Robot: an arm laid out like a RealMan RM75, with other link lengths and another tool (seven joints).
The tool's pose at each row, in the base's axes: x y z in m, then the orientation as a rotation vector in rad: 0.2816 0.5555 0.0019 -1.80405 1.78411 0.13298; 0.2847 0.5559 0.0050 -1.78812 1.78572 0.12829; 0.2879 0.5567 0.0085 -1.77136 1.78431 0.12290; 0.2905 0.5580 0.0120 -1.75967 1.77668 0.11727; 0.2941 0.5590 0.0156 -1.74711 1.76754 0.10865; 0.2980 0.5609 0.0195 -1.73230 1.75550 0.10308; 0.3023 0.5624 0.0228 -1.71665 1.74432 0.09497; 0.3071 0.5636 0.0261 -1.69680 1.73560 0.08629; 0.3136 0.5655 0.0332 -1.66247 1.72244 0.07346; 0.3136 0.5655 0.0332 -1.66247 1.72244 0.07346
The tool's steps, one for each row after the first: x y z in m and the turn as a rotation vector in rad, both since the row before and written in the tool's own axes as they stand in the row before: -0.0015 -0.0039 -0.0013 0.01172 -0.00351 0.00741; -0.0021 -0.0041 -0.0014 0.01365 -0.00532 0.00607; -0.0026 -0.0035 -0.0013 0.01284 -0.00689 0.00027; -0.0023 -0.0045 -0.0011 0.01552 -0.00671 -0.00082; -0.0032 -0.0048 -0.0007 0.01629 -0.01088 -0.00050; -0.0025 -0.0050 -0.0002 0.01790 -0.00941 -0.00028; -0.0022 -0.0055 0.0000 0.02001 -0.00917 0.00297; -0.0046 -0.0085 -0.0016 0.03284 -0.01551 0.00682; 0.0000 0.0000 0.0000 0.00000 0.00000 0.00000
